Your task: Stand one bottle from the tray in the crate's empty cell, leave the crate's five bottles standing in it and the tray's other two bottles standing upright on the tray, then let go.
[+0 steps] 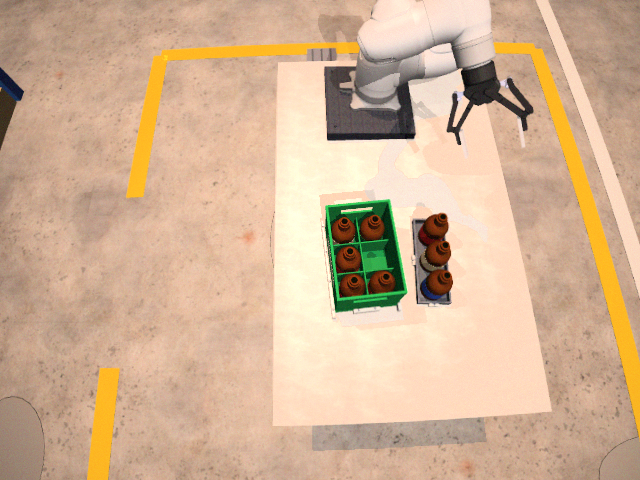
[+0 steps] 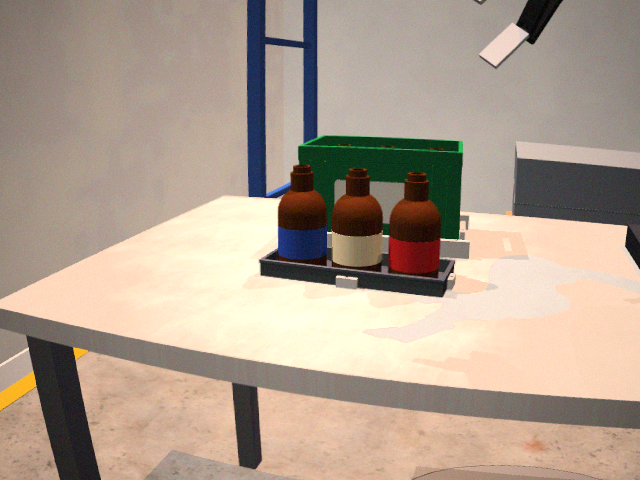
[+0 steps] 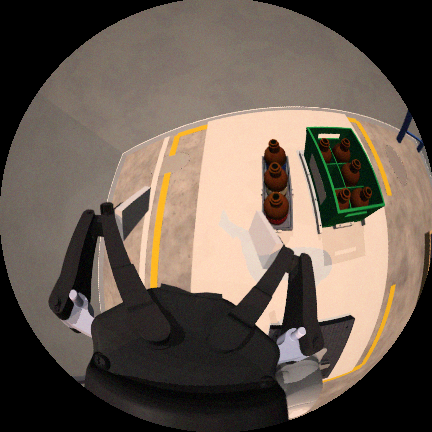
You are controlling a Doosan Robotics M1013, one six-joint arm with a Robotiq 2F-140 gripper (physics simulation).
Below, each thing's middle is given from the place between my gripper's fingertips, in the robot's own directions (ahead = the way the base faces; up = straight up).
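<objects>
My hand's 270 mm short of the blue-labelled bottle (image 2: 302,213), and it's 90 mm to the left of the bottle and 270 mm above it.
</objects>
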